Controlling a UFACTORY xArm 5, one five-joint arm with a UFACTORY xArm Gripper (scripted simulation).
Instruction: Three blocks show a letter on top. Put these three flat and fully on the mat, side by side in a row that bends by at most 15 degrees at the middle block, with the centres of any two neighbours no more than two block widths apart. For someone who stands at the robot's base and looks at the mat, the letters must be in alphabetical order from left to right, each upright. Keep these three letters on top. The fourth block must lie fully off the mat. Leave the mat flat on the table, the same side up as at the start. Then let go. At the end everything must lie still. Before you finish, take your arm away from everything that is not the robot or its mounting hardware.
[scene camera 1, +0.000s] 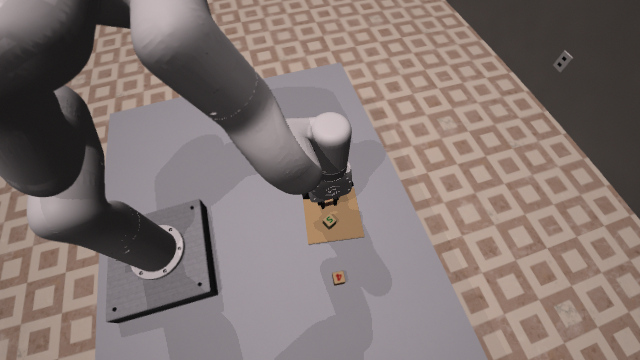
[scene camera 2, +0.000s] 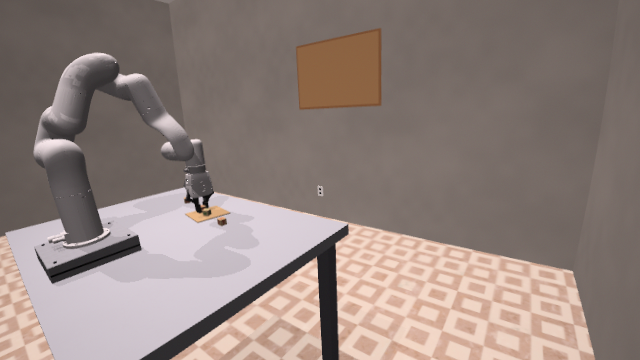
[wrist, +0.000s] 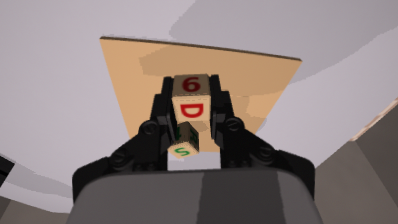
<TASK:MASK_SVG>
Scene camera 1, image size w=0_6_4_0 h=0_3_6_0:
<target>gripper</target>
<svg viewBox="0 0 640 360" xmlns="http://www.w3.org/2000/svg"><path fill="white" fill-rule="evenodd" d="M349 162L345 174L340 179L335 181L321 180L314 190L302 194L303 199L310 199L311 202L318 203L318 206L321 205L322 209L325 208L325 200L333 199L333 204L336 206L339 197L350 193L352 186L354 186Z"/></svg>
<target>mat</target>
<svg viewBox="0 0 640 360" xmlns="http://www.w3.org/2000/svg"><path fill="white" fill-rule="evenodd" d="M354 187L352 187L350 193L339 197L336 206L333 204L326 206L324 209L321 208L321 205L318 206L318 203L311 202L310 199L303 199L308 245L364 237ZM328 214L331 214L337 220L336 225L330 230L323 224L323 218Z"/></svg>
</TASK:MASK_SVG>
